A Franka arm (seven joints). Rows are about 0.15 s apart.
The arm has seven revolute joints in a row. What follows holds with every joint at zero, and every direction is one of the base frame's. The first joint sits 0.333 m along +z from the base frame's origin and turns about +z. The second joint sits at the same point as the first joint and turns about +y. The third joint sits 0.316 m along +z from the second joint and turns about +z. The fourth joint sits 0.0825 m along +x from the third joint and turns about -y. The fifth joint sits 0.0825 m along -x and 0.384 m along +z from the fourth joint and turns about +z. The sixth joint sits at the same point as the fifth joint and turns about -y. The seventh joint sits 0.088 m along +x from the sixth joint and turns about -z. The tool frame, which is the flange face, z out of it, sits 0.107 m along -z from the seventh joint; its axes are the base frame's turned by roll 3.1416, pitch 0 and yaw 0 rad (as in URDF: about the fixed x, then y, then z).
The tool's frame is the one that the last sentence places.
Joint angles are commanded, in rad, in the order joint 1, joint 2, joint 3, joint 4, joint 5, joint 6, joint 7. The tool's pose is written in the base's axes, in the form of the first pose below.
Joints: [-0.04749 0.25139 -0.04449 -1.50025 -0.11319 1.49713 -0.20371]
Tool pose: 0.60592, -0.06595, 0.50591, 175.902, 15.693, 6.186
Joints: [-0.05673 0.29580 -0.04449 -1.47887 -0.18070 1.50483 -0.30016]
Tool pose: 0.61554, -0.07961, 0.48990, 173.848, 18.001, 11.154
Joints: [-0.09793 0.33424 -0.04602 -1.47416 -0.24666 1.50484 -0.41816]
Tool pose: 0.61714, -0.11353, 0.46975, 173.199, 21.911, 15.637
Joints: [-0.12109 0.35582 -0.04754 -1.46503 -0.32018 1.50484 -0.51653]
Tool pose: 0.61751, -0.13699, 0.46267, 171.915, 25.159, 19.866
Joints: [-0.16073 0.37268 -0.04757 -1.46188 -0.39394 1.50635 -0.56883]
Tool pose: 0.61348, -0.16949, 0.45643, 169.852, 28.364, 20.414
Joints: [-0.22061 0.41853 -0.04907 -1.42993 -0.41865 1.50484 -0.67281]
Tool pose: 0.61111, -0.21131, 0.44241, 172.361, 30.889, 23.638
